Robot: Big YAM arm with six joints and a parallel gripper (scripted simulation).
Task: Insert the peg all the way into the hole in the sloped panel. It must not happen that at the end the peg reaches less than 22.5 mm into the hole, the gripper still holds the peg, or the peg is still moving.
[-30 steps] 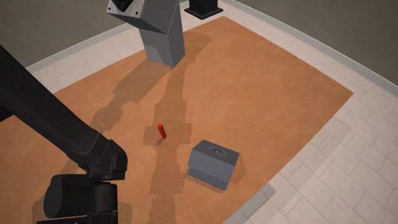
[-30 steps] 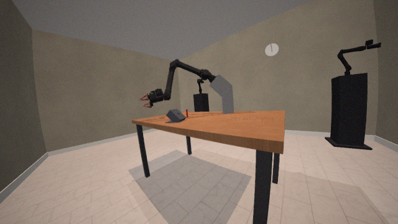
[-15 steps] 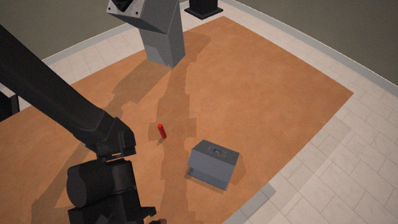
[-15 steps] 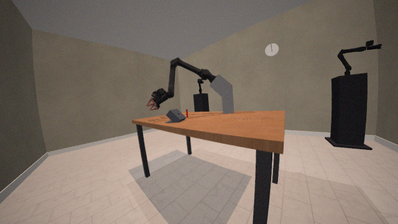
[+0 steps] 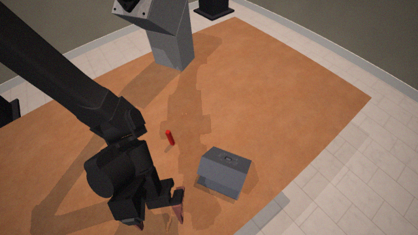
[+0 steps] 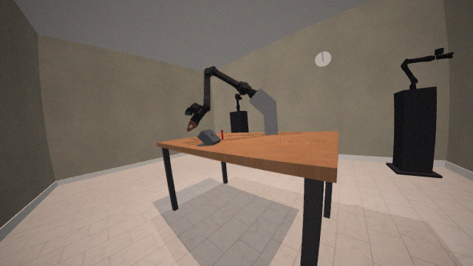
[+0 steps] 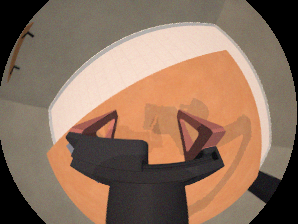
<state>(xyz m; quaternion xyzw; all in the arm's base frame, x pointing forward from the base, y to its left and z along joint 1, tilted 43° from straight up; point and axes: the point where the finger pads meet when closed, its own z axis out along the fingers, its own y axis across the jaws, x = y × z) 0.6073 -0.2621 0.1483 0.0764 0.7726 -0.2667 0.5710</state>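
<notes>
Now: hand 210 mm past the red peg, 150 mm to the right of it and 60 mm above it.
</notes>
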